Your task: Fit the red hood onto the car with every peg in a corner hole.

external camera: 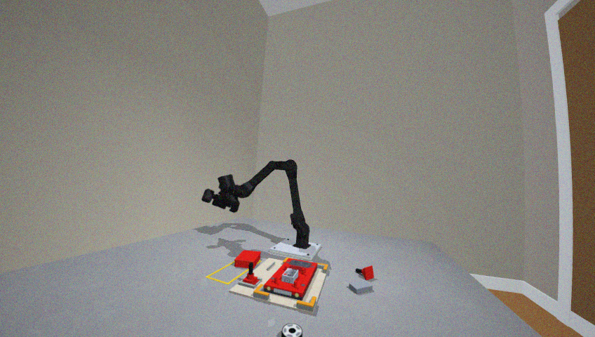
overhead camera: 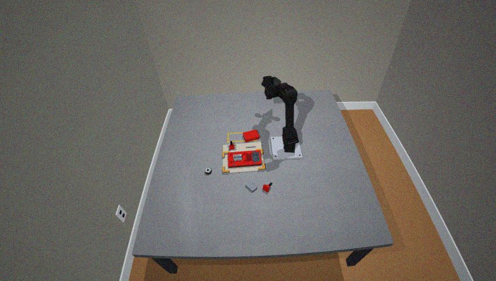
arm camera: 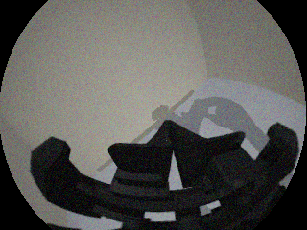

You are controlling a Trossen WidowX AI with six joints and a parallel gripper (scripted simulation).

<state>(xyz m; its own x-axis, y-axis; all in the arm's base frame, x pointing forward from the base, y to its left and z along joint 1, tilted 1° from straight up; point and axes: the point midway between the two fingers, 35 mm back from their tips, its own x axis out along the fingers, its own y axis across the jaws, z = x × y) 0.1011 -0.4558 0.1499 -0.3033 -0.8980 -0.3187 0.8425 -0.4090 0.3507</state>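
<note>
The red hood lies 160 mm ahead of my gripper tip, 390 mm to the left of it and 140 mm below it. From my gripper tip the other things lie so: grey engine block (220 mm ahead, 600 mm to the left, 130 mm below); then black wheel (390 mm ahead, 690 mm to the left, 150 mm below).
</note>
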